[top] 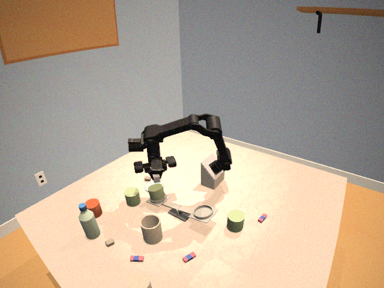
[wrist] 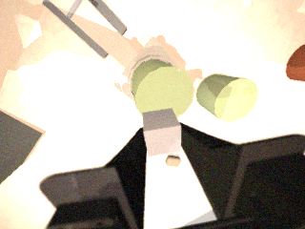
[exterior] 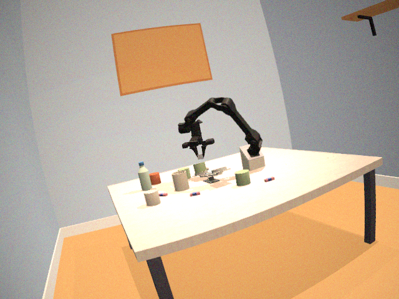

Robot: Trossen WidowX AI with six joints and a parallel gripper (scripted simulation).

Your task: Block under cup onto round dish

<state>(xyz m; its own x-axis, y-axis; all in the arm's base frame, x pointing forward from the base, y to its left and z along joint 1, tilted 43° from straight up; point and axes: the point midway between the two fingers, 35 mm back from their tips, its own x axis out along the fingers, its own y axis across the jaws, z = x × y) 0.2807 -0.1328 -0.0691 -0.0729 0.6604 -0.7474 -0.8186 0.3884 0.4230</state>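
Now: the white round dish 5 cm behind my gripper tip, 9 cm to the right of it and 12 cm below it. The rest, counted from my gripper tip: grey block (1 cm above); red cylinder (27 cm ahead, 15 cm to the right, 8 cm below); beige cup (19 cm ahead, 15 cm to the left, 8 cm below).
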